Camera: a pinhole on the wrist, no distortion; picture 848 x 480 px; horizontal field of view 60.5 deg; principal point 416.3 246.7 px. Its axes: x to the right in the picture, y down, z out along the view. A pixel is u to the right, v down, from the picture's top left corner.
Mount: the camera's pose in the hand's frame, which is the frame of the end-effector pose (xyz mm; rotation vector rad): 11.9 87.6 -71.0 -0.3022 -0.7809 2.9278
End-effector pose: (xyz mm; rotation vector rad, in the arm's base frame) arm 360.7 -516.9 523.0 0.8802 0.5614 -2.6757
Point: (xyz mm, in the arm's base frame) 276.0 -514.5 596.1
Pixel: 218 378
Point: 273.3 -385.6 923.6
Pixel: 548 432
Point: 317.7 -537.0 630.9
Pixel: 397 281
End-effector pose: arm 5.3 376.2 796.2 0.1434 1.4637 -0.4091
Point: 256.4 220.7 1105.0
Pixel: 679 213
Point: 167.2 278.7 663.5
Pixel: outside the picture
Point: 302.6 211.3 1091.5
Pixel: 631 170
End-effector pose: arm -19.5 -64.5 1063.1 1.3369 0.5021 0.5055
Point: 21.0 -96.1 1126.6
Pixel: 280 33
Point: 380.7 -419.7 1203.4
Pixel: outside the picture
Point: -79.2 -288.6 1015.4
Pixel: 742 375
